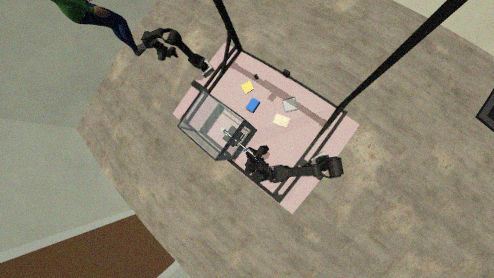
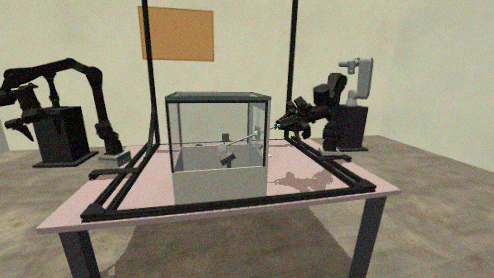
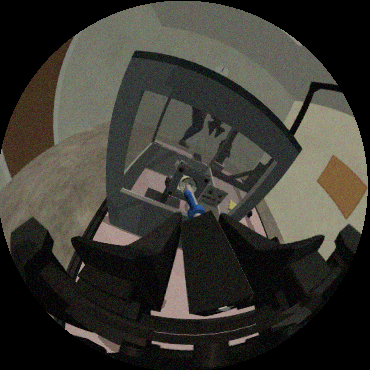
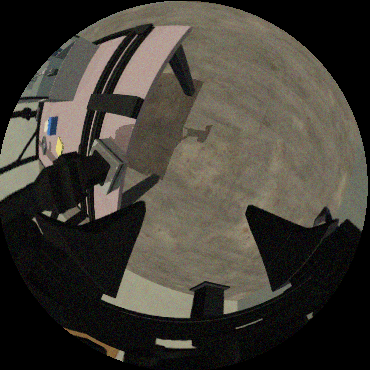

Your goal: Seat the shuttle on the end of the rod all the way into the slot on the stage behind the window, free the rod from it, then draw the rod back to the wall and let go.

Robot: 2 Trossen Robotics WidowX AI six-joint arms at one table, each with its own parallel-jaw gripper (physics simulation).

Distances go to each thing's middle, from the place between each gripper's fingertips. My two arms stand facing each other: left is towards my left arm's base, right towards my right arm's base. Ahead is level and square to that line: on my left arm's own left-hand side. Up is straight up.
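Labels:
My left hand: 20 mm above the grey rod (image 3: 215, 282), 10 mm short of it, 70 mm to the left of it. Glass-walled box (image 2: 218, 141): 50 mm below my left hand, 20 mm ahead of it, 220 mm to the right of it.
My right hand: 2 cm below the glass-walled box, 73 cm to the right of it, 16 cm short of it. Grey rod: 5 cm above my right hand, 87 cm to the left of it, 15 cm ahead of it.

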